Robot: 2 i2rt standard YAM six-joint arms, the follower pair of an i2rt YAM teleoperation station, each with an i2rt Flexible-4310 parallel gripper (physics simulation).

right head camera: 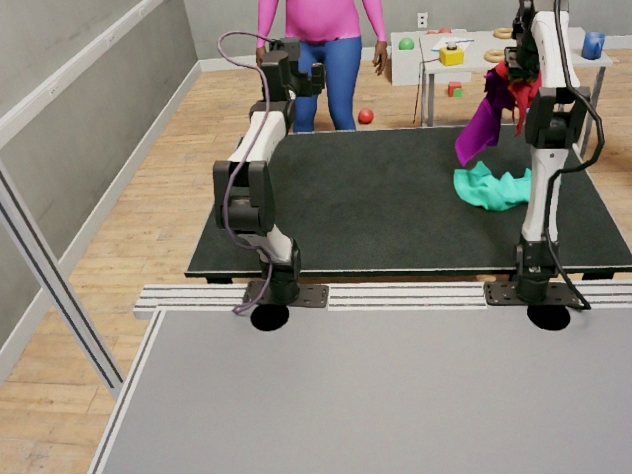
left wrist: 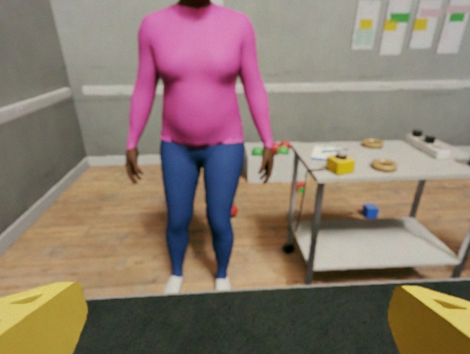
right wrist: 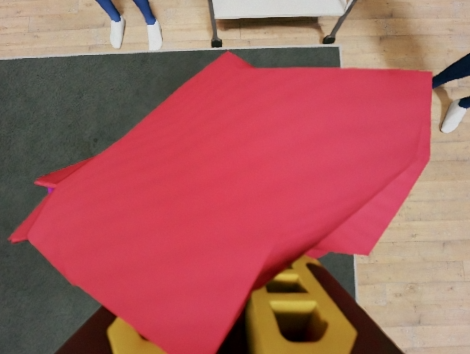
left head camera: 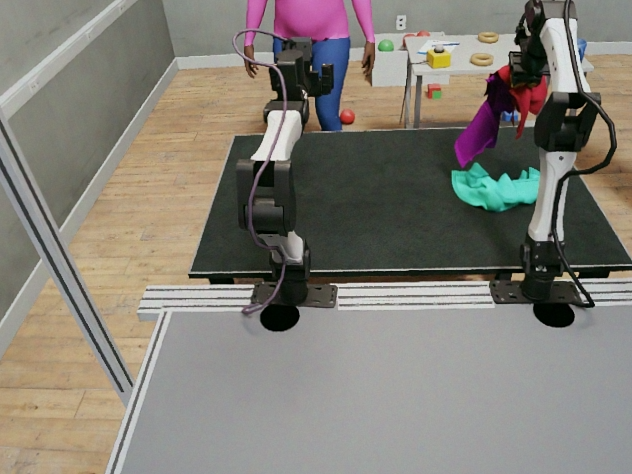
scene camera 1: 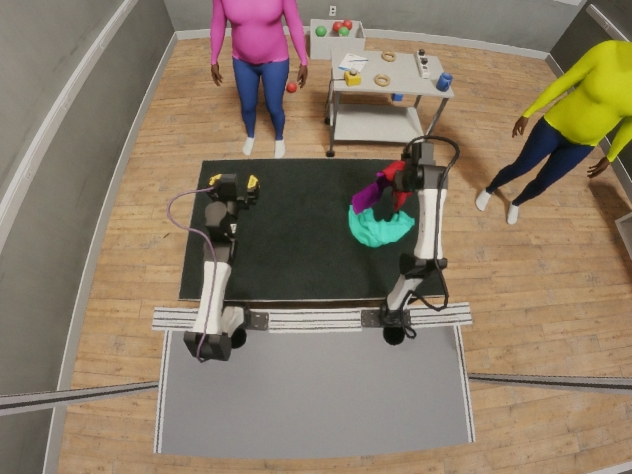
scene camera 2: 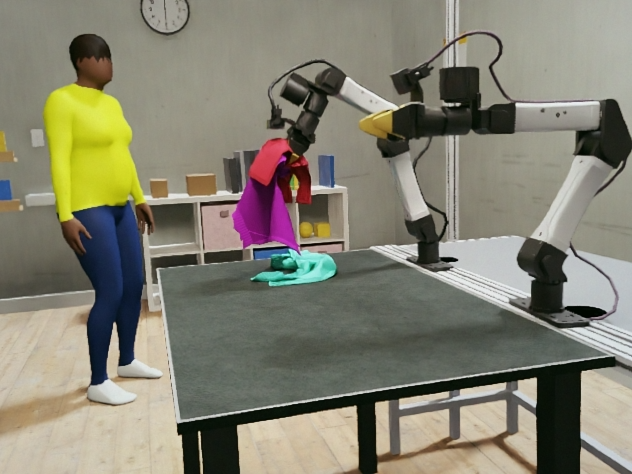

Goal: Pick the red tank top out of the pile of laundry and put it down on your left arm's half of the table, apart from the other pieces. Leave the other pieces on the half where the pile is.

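The red tank top (left head camera: 535, 97) (scene camera 1: 393, 170) (scene camera 2: 269, 158) (right wrist: 240, 165) hangs bunched from my right gripper (scene camera 2: 295, 157) (right wrist: 233, 242), which is shut on it, high above the table. A purple piece (left head camera: 478, 135) (right head camera: 479, 133) (scene camera 1: 368, 194) (scene camera 2: 264, 214) hangs below and beside the red cloth, off the table; where it is caught is hidden by red folds. A teal piece (left head camera: 497, 192) (right head camera: 492, 192) (scene camera 1: 380, 229) (scene camera 2: 311, 270) lies crumpled on the table under them. My left gripper (scene camera 1: 234, 181) (left wrist: 236, 297) is open and empty, above the far left of the table in scene camera 1.
The dark table (scene camera 1: 306, 229) (scene camera 2: 331, 326) lies in front of both arms. Beyond its far edge stand a person in pink (scene camera 1: 260, 35) and a grey cart (scene camera 1: 375, 122). A person in yellow (scene camera 1: 576, 112) (scene camera 2: 89, 147) stands off the table's right side in scene camera 1.
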